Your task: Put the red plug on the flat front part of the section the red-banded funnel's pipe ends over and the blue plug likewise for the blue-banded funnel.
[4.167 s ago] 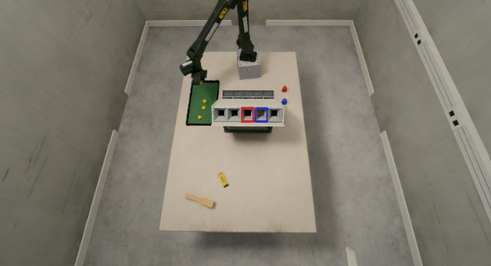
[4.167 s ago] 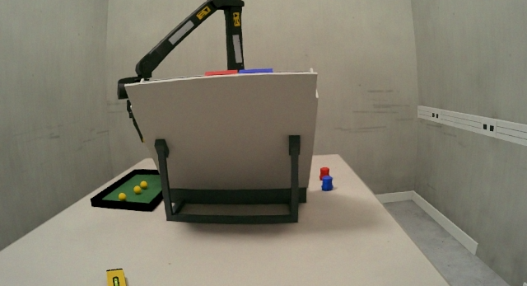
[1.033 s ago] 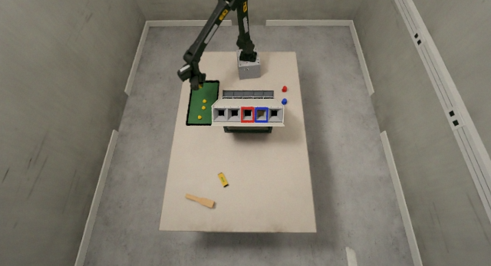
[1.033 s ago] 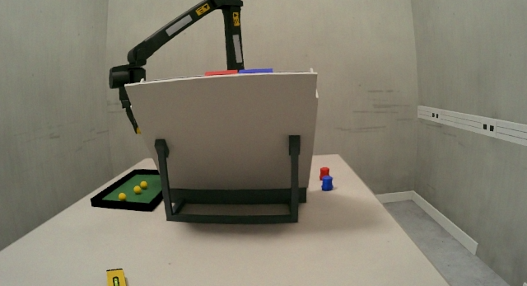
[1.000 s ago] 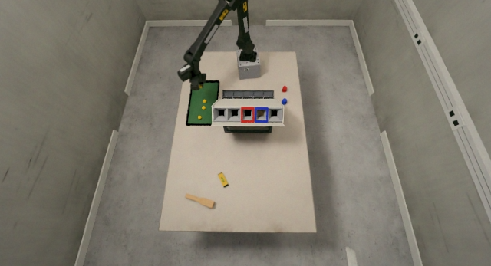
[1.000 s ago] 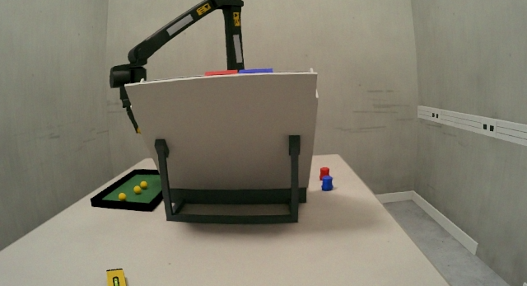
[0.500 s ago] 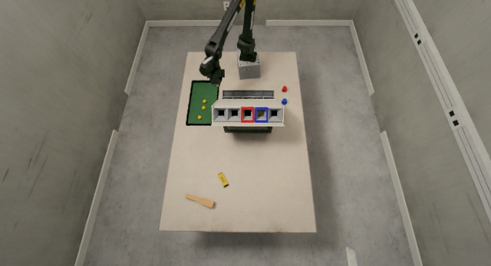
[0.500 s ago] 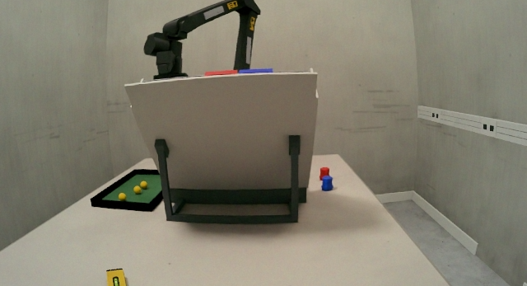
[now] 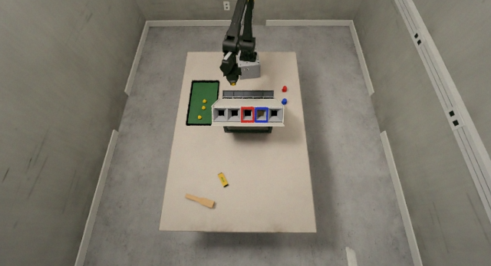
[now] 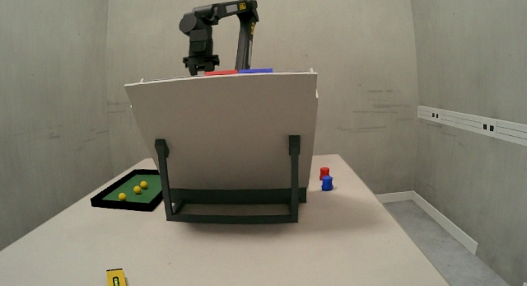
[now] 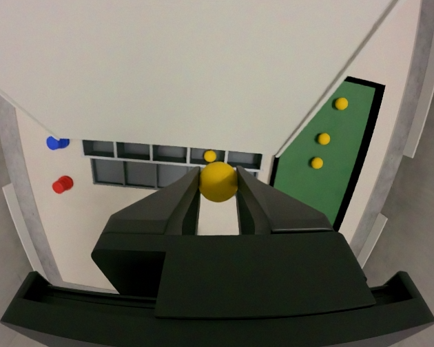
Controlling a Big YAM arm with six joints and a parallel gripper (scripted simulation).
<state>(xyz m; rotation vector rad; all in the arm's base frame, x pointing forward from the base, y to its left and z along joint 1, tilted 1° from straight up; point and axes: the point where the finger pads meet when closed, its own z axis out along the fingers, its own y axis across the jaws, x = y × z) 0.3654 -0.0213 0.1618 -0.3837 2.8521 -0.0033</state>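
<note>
Now: hand 19 cm to the right of the blue band, 18 cm short of it and 1 cm below it. Round my hand: green marble tray: 30 cm below, 25 cm to the right, 2 cm behind; cover: 10 cm to the left, 10 cm below, 5 cm ahead; red band: 20 cm ahead, 12 cm to the left, 1 cm above.
</note>
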